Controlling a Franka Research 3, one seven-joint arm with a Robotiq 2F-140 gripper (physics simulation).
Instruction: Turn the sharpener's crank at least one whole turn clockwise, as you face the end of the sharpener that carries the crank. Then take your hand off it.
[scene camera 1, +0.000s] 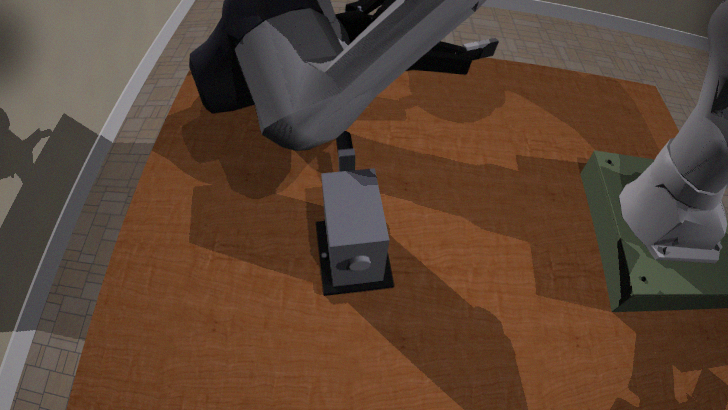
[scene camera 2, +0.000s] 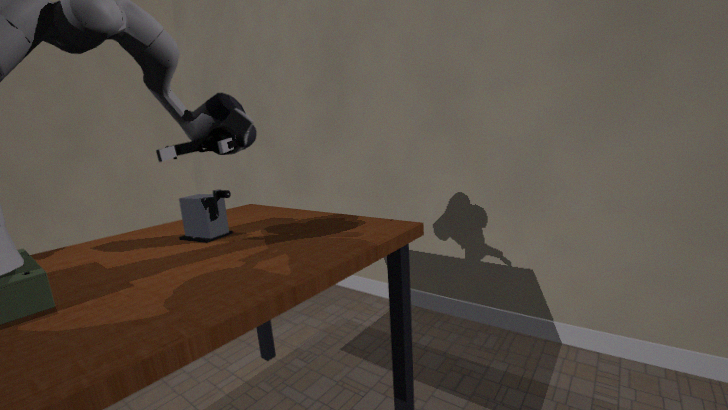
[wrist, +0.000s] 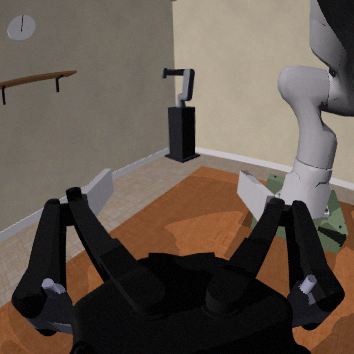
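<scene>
The sharpener (scene camera 1: 356, 208) (scene camera 2: 196, 216) is a grey box on a black base plate (scene camera 1: 358, 289) (scene camera 2: 206, 238). A pale round stub (scene camera 1: 360, 262) is on its near face in the first scene view. The crank (scene camera 1: 345, 144) (scene camera 2: 222, 194) is at the opposite end, its dark handle sticking outward near the level of the box's top. My gripper (scene camera 2: 196, 150) (wrist: 175, 180) is wide open and empty, above the sharpener and apart from the crank. In the first scene view the arm hides part of it. The sharpener does not show in the wrist view.
The wooden table (scene camera 1: 229, 325) (scene camera 2: 203, 315) carries the green mounting block (scene camera 1: 667, 300) (scene camera 2: 30, 295) under my arm's base. Shadows cross the table. A wall (scene camera 2: 509, 101) rises behind the table. A small arm on a black pedestal (wrist: 181, 132) stands farther off in the wrist view.
</scene>
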